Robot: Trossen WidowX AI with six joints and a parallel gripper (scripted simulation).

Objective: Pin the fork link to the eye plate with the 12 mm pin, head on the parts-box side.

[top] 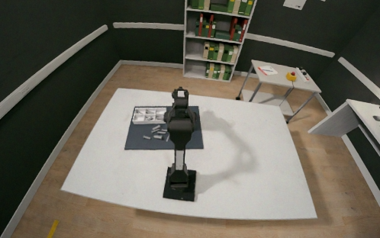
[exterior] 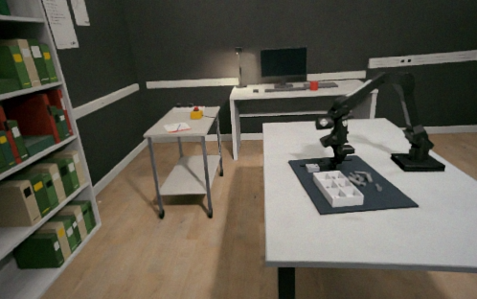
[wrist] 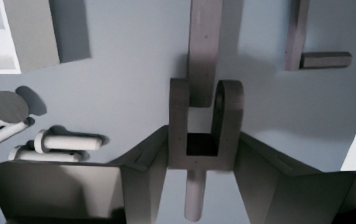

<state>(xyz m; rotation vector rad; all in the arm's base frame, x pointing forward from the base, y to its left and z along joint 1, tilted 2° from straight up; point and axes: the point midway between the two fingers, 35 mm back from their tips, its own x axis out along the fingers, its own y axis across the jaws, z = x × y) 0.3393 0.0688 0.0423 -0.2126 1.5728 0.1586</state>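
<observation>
My hand is 50 mm above the eye plate, 40 mm short of it and 10 mm to the right of it. The rest, counted from my hand: dark blue mat (100 mm to the left, 70 mm below); then grey block (110 mm ahead, 50 mm below, 30 mm to the left); then pin (90 mm to the left, 60 mm below, 50 mm behind).
</observation>
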